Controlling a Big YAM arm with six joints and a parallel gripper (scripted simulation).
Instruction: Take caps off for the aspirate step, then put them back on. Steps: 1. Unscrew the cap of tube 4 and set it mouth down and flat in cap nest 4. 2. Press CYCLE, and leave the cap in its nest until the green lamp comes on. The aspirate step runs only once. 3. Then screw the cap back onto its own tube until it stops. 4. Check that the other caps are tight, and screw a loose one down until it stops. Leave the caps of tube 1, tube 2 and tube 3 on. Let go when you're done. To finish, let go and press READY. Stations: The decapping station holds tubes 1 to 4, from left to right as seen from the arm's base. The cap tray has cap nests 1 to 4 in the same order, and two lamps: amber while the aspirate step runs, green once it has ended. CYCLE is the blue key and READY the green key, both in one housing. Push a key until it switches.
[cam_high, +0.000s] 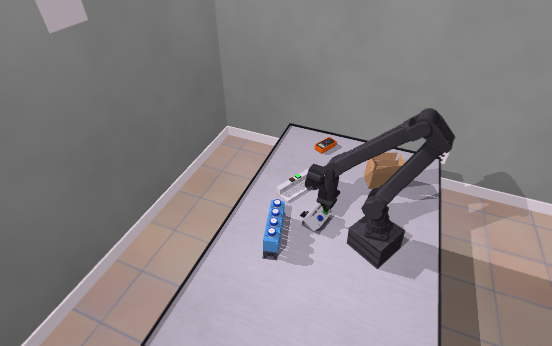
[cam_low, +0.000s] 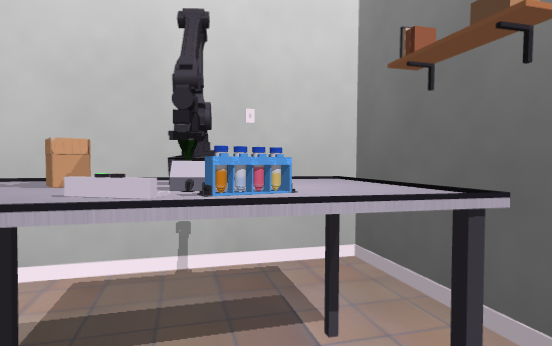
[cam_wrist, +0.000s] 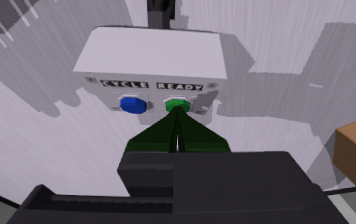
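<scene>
Right now the green ready key is 10 mm below my hand. The rest, counted from my hand: white key housing 30 mm below, 20 mm to the left, 20 mm ahead; then blue cycle key 40 mm to the left, 10 mm below, 10 mm ahead; then cardboard box 370 mm to the right, 210 mm behind, 20 mm below.
</scene>
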